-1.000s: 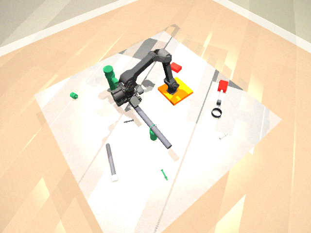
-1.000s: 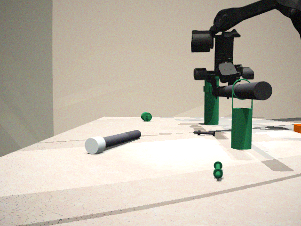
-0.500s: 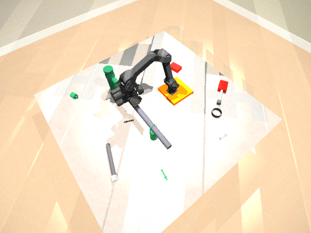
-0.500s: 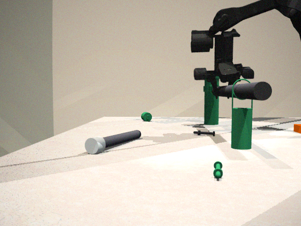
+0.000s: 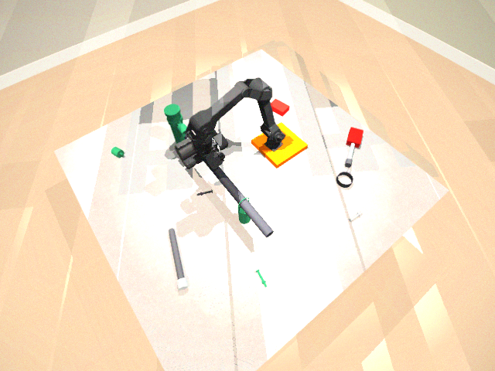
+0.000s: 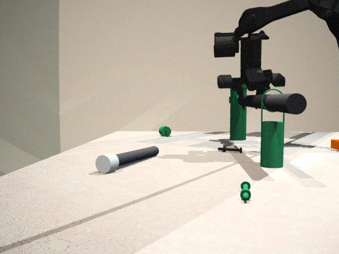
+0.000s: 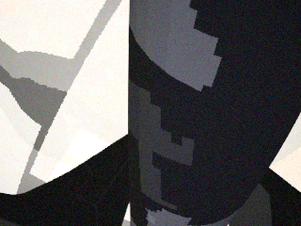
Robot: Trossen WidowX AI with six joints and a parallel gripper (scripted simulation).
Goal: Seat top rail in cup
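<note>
Now: gripper tip 11 cm above the black bolt, 7 cm to the right of it and 7 cm short of it. From my gripper tip the other things lie so: silver bolt: 58 cm to the left, 28 cm behind, 11 cm below; then short green post: 27 cm to the left, 3 cm ahead, 1 cm below; then green bolt: 48 cm to the left, 15 cm ahead, 11 cm below.
</note>
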